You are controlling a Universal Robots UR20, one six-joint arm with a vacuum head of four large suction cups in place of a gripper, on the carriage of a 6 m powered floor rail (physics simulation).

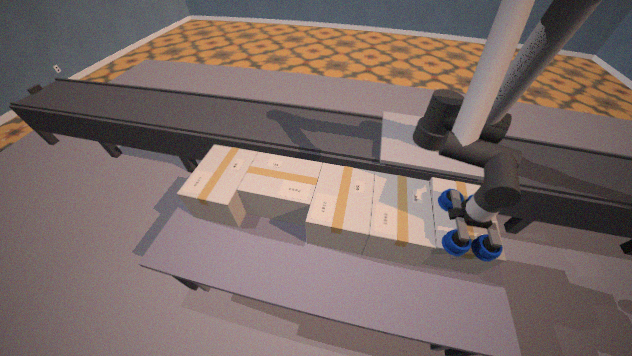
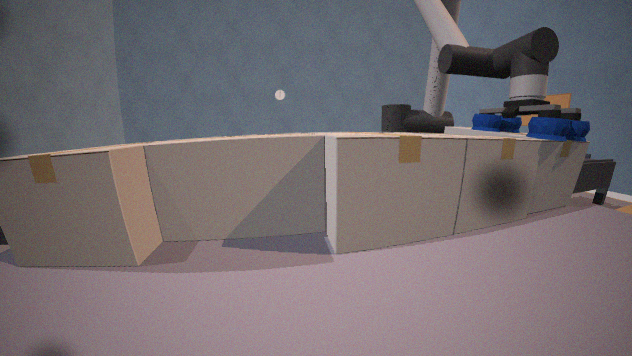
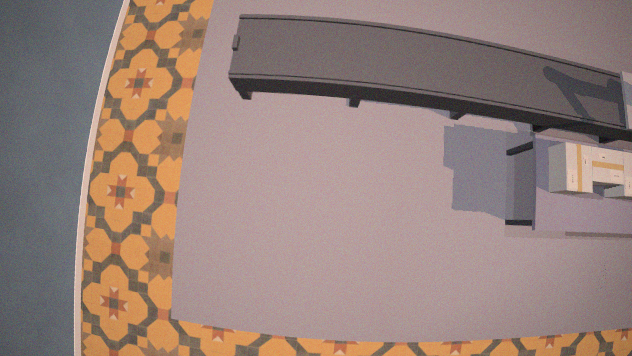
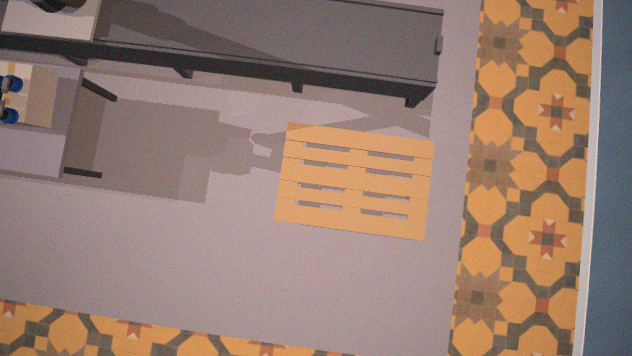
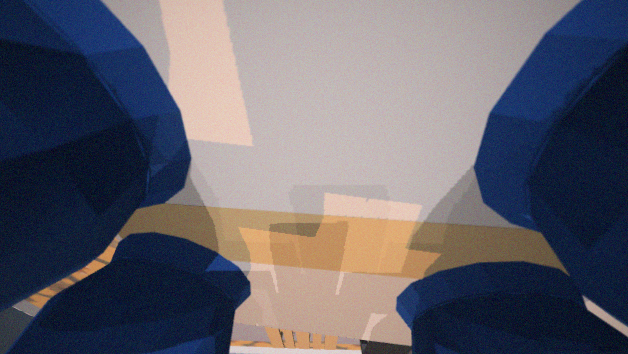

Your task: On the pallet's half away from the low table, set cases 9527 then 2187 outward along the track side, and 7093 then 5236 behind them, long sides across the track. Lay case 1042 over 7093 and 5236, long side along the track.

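Frame: origin at the arm's base, x right, y ahead, z up, level; centimetres.
Where they show: hand at its tool point: [image 4: 6,100] [image 5: 318,216]; arm's base at its link origin: [image 1: 429,139].
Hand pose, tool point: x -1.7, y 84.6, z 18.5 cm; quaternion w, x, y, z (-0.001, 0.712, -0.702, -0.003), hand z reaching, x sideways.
Note:
Things, the pixels of their top centre, and the offset from my tool point. Level surfaces: height alone.
- low table at its surface level: dz -22.5 cm
- taped case at its top centre: [image 2: 451,134] [image 1: 402,205] dx +27.8, dy -5.7, dz +0.1 cm
- far end case at its top centre: [image 2: 115,145] [image 1: 220,170] [image 3: 579,167] dx +123.9, dy -5.7, dz +0.1 cm
My suction head [image 1: 466,223] [image 2: 531,127] [image 4: 7,100] sits with its four blue cups on top of the end case [image 1: 439,225] [image 2: 555,180] [image 4: 41,100] [image 5: 340,125], nearest the pallet. The cups hold this white, tan-taped case, which stands slightly out of line with its neighbour, at or barely above the low table [image 1: 325,295] [image 4: 30,155]. Its number is hidden. Beside it stand a taped case [image 1: 385,200], a case [image 1: 325,205] whose blurred label looks like 2187, a case [image 1: 282,182] turned lengthwise, and a far end case [image 1: 215,175]. The pallet [image 4: 355,187] bears no case.
The dark rail track [image 1: 200,110] [image 3: 400,60] [image 4: 300,35] runs behind the low table and past the pallet. The pale carriage [image 1: 405,140] [image 4: 50,25] stands on it beside the cases, carrying the arm. Shadows of the arm and table fall across the floor towards the pallet.

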